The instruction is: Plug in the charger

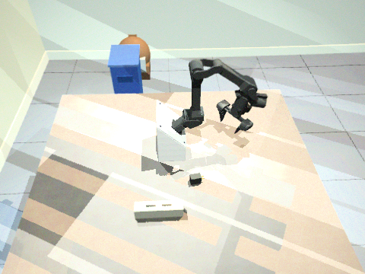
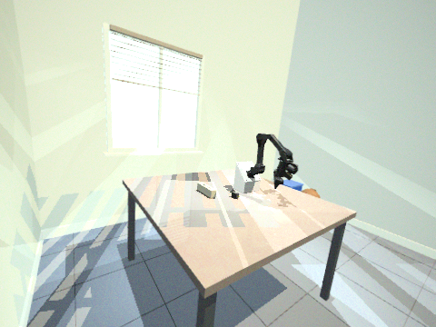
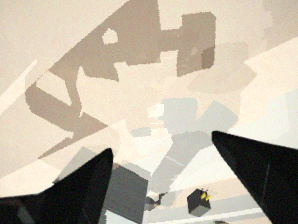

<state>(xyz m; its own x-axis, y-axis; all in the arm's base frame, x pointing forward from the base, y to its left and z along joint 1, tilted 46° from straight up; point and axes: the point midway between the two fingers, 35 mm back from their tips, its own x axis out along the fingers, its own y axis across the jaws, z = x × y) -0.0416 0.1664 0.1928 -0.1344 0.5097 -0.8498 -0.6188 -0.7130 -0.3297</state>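
Now: gripper tip 240 mm short of the dark charger, 130 mm to the left of it and 100 mm above it.
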